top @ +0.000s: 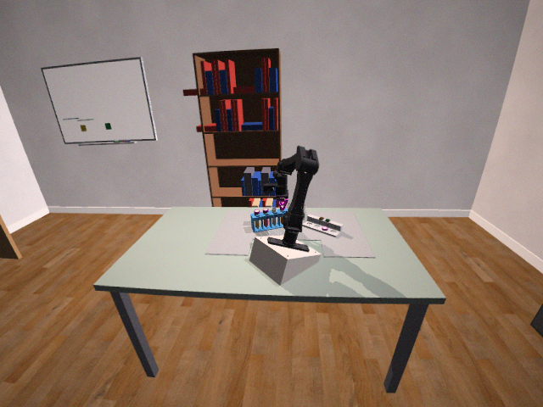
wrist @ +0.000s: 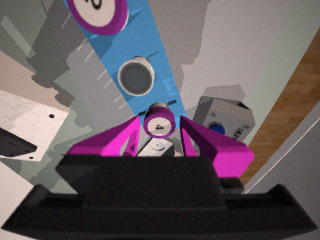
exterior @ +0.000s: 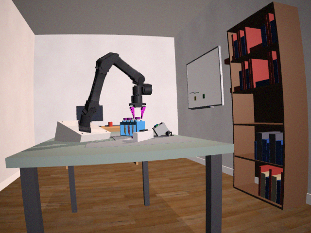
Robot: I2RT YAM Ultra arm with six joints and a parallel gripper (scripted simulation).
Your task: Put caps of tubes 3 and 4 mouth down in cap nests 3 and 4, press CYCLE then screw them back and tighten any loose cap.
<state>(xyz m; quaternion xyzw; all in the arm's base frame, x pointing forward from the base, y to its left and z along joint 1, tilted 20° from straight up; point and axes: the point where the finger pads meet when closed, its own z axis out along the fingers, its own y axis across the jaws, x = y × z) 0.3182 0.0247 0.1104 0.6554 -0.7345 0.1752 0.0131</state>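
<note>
My gripper is now right at the purple cap. From my hand the other things lie so: grey key desk (10 cm ahead, 9 cm to the right, 7 cm below); then blue cycle key (9 cm ahead, 7 cm to the right, 5 cm below); then green ready key (8 cm ahead, 11 cm to the right, 5 cm below).
</note>
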